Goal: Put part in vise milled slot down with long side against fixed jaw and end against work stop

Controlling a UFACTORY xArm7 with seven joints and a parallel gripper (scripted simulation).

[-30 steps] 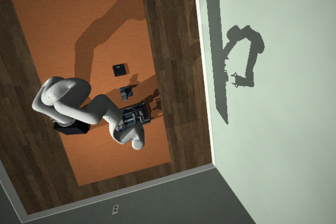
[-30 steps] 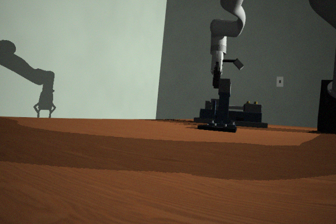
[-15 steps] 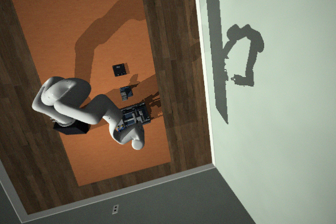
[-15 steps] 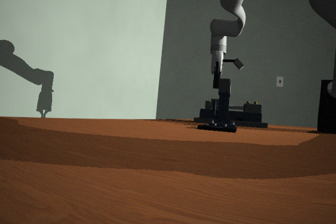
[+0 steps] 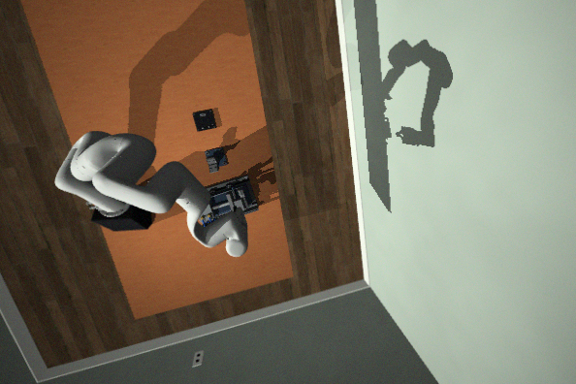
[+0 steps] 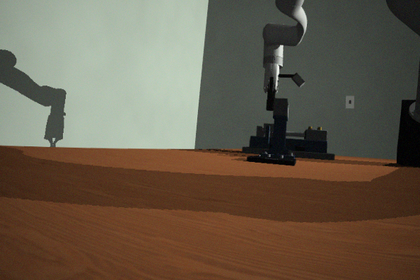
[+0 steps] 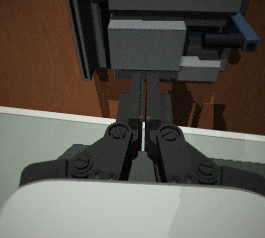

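Now: hand 9 cm above the grey part. Round my hand: grey jaw: 4 cm behind, 2 cm to the left, 10 cm below; dark rail: 6 cm behind, 8 cm to the right, 15 cm below; work stop: 1 cm behind, 7 cm to the left, 9 cm below.
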